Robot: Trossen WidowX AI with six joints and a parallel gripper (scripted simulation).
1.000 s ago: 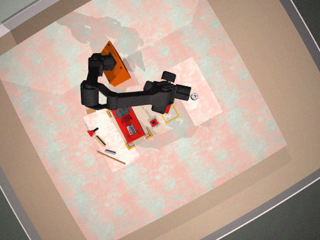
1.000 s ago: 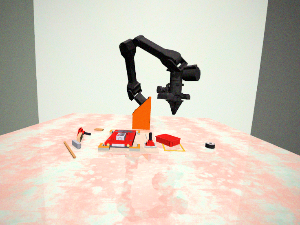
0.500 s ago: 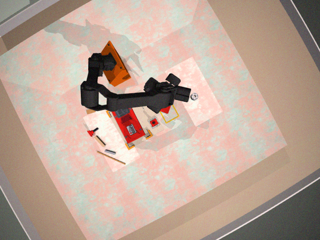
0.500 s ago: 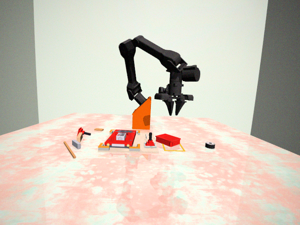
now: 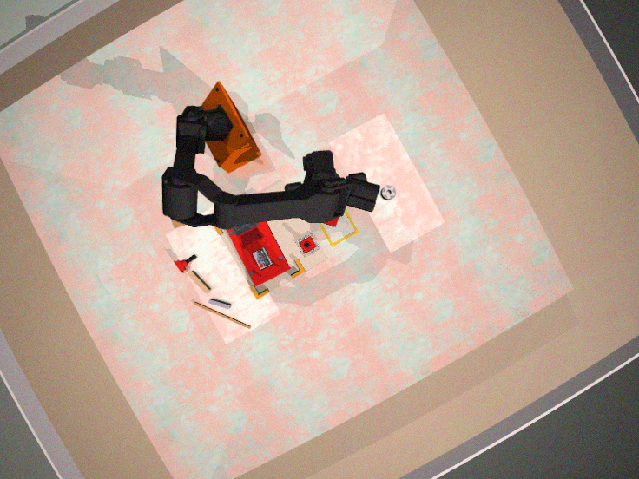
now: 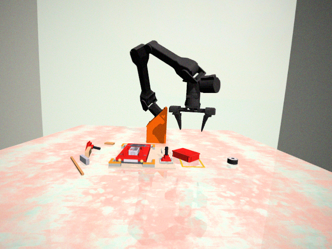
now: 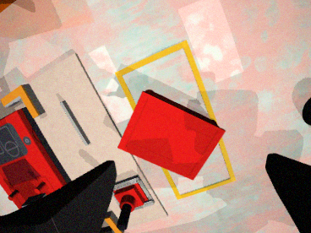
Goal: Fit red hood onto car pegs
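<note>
My gripper tip is 2 cm short of the red hood, 2 cm to the left of it and 10 cm above it. Also, from my gripper tip: grey engine block: 5 cm ahead, 22 cm to the right, 9 cm below; then black ring: 7 cm ahead, 16 cm to the left, 10 cm below; then wooden stick: 12 cm ahead, 42 cm to the right, 11 cm below.
</note>
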